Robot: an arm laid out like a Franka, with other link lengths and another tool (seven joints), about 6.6 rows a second.
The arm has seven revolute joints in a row. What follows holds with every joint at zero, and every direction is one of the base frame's.
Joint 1 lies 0.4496 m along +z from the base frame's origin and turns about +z.
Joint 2 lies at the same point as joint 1 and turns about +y.
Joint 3 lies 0.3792 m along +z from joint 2 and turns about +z.
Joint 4 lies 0.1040 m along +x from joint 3 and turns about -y.
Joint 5 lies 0.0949 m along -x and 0.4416 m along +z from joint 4 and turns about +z.
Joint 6 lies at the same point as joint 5 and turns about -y.
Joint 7 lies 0.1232 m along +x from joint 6 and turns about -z.
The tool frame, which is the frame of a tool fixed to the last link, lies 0.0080 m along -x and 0.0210 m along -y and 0.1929 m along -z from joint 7; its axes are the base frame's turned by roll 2.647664, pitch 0.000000 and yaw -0.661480 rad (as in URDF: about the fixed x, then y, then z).
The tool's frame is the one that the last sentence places.
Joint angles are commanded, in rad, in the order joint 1, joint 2, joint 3, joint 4, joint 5, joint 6, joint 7. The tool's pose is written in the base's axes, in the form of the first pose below.
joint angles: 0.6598 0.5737 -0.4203 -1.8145 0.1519 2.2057 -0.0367
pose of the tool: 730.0 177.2 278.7 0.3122 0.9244 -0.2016 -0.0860
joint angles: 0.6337 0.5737 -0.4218 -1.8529 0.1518 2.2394 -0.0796
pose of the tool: 726.5 149.8 264.6 0.3139 0.9249 -0.1956 -0.0881
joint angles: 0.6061 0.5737 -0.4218 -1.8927 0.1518 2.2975 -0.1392
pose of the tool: 726.2 123.3 252.3 0.3120 0.9288 -0.1836 -0.0786
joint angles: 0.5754 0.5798 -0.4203 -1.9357 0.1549 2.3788 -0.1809
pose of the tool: 726.0 95.3 237.1 0.3089 0.9311 -0.1833 -0.0640
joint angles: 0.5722 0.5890 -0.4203 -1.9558 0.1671 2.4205 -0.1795
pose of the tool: 723.3 89.6 226.6 0.3061 0.9306 -0.1917 -0.0593
